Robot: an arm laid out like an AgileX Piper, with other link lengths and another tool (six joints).
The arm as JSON. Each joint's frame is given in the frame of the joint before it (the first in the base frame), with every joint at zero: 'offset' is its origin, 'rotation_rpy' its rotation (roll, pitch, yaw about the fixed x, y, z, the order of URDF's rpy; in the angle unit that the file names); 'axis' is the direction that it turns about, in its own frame. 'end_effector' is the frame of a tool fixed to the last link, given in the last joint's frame.
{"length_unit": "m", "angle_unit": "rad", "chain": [
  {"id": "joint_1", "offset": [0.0, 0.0, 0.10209], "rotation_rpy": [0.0, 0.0, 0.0], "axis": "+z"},
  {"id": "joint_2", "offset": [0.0, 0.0, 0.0], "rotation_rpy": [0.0, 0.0, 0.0], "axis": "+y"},
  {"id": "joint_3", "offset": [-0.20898, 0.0, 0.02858], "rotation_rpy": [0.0, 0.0, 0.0], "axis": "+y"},
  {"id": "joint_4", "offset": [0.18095, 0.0, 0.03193], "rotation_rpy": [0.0, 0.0, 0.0], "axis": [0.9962, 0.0, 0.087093]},
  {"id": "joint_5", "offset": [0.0, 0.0, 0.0], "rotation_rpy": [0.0, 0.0, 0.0], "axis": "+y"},
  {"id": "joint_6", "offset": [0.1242, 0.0, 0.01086], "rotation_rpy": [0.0, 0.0, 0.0], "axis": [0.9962, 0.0, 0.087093]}
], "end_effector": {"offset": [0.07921, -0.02, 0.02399], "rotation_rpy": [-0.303, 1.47, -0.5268]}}
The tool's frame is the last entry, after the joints.
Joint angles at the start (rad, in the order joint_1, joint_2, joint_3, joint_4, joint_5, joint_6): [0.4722, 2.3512, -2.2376, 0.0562, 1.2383, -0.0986]
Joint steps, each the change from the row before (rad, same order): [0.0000, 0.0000, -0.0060, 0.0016, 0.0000, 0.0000]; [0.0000, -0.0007, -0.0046, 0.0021, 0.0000, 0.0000]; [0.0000, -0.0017, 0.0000, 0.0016, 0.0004, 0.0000]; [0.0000, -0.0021, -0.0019, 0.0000, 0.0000, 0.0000]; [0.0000, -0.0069, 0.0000, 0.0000, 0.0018, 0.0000]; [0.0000, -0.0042, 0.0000, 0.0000, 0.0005, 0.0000]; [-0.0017, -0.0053, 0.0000, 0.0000, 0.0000, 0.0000]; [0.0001, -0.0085, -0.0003, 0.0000, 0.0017, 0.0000]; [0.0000, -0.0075, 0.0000, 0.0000, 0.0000, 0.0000]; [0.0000, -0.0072, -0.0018, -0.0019, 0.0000, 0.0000]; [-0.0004, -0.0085, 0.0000, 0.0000, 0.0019, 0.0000]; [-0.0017, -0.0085, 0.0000, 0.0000, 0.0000, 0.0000]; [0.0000, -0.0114, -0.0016, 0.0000, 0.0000, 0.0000]
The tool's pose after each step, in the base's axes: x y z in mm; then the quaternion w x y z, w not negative. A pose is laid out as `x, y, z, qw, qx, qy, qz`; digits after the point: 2 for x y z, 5 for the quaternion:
387.87, 189.87, 52.13, 0.18069, -0.27879, 0.94180, -0.05139
388.45, 190.61, 53.63, 0.18306, -0.27829, 0.94157, -0.04990
388.31, 190.89, 54.32, 0.18354, -0.27809, 0.94158, -0.04901
388.70, 191.09, 55.74, 0.18547, -0.27784, 0.94130, -0.04865
388.67, 191.08, 58.58, 0.18794, -0.27757, 0.94091, -0.04818
388.74, 191.12, 60.35, 0.18972, -0.27734, 0.94064, -0.04784
389.26, 190.56, 62.65, 0.19223, -0.27620, 0.94048, -0.04753
389.28, 190.63, 66.27, 0.19566, -0.27583, 0.93991, -0.04687
389.51, 190.74, 69.52, 0.19927, -0.27534, 0.93933, -0.04619
390.14, 190.66, 73.15, 0.20377, -0.27487, 0.93850, -0.04630
390.10, 190.46, 76.66, 0.20693, -0.27430, 0.93800, -0.04573
390.60, 189.88, 80.35, 0.21097, -0.27292, 0.93753, -0.04515
391.02, 190.10, 85.75, 0.21721, -0.27204, 0.93642, -0.04398

